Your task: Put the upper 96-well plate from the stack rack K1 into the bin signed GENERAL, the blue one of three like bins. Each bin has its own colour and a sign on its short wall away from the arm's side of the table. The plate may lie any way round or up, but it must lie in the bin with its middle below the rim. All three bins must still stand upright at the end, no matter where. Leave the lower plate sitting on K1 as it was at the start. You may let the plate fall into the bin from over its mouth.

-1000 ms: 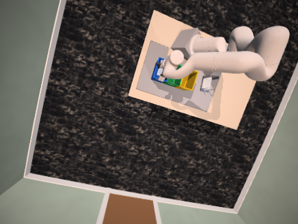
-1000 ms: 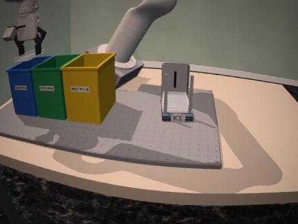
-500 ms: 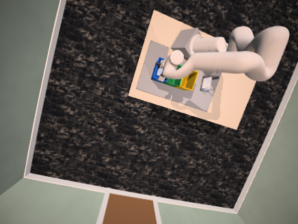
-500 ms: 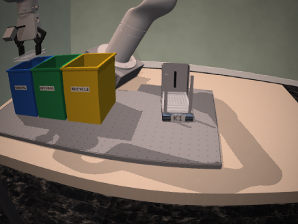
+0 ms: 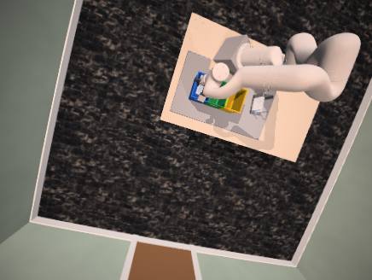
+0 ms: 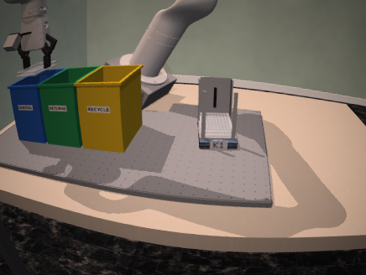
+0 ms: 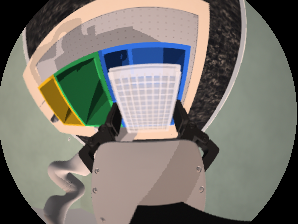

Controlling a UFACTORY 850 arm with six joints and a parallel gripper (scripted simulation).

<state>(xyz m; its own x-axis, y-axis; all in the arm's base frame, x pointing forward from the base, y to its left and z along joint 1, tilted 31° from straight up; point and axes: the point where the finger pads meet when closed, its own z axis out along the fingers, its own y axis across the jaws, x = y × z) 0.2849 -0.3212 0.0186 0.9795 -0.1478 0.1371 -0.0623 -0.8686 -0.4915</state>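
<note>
The blue general bin lies 13 cm below my hand. Also, from my hand: green returns bin: 13 cm to the left, 13 cm below, 1 cm ahead; yellow recycle bin: 26 cm to the left, 13 cm below, 2 cm ahead.
</note>
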